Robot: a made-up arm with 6 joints. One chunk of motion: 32 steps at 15 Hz.
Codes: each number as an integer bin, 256 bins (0 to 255) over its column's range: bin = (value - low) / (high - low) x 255, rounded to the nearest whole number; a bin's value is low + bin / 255 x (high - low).
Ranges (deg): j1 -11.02..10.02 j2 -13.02..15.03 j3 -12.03..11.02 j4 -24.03..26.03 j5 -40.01..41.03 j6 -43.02..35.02
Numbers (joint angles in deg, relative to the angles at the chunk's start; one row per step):
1: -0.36 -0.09 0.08 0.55 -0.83 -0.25
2: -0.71 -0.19 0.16 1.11 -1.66 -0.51
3: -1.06 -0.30 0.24 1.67 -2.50 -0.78
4: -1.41 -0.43 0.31 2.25 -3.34 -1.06
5: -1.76 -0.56 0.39 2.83 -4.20 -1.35
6: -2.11 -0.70 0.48 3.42 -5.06 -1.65
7: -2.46 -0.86 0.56 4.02 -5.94 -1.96
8: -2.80 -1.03 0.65 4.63 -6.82 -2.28
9: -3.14 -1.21 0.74 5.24 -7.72 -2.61
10: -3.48 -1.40 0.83 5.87 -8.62 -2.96
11: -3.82 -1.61 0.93 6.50 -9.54 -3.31
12: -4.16 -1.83 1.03 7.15 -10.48 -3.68
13: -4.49 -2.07 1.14 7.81 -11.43 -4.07
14: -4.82 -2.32 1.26 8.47 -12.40 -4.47
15: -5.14 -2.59 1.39 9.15 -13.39 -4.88
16: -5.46 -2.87 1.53 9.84 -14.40 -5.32
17: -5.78 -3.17 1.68 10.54 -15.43 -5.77
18: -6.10 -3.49 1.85 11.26 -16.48 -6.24
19: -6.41 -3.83 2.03 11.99 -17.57 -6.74
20: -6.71 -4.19 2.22 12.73 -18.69 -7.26
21: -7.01 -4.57 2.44 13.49 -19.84 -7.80
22: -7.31 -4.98 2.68 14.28 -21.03 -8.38
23: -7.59 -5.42 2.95 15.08 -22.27 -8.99
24: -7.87 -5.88 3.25 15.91 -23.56 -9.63
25: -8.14 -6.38 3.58 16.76 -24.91 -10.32
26: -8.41 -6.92 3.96 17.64 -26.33 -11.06
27: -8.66 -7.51 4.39 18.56 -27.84 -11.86
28: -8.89 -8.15 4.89 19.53 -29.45 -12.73
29: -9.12 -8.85 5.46 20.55 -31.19 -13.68
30: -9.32 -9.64 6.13 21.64 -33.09 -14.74
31: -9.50 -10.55 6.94 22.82 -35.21 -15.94
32: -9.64 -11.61 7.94 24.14 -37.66 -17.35
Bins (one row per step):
1: 129 118 134 125 123 140
2: 125 117 135 128 121 139
3: 121 116 136 131 118 138
4: 116 114 137 134 115 137
5: 112 113 137 137 113 136
6: 108 112 138 140 110 135
7: 104 111 139 143 107 134
8: 100 109 140 146 104 133
9: 96 107 141 149 102 132
10: 91 106 142 152 99 131
11: 87 104 143 156 96 130
12: 83 102 144 159 93 129
13: 79 100 146 162 90 127
14: 75 97 147 166 87 126
15: 71 95 148 169 84 125
16: 67 92 150 173 81 123
17: 64 90 152 176 77 122
18: 60 87 154 180 74 120
19: 56 84 156 183 71 119
20: 52 80 158 187 67 117
21: 49 77 160 191 63 115
22: 45 73 163 195 60 113
23: 42 69 166 199 56 111
24: 38 65 169 203 52 109
25: 35 60 173 208 48 107
26: 32 55 177 212 43 104
27: 29 50 182 217 38 102
28: 26 44 187 222 33 99
29: 23 38 193 227 28 96
30: 21 31 201 233 22 92
31: 18 22 210 239 15 88
32: 17 13 221 245 7 84

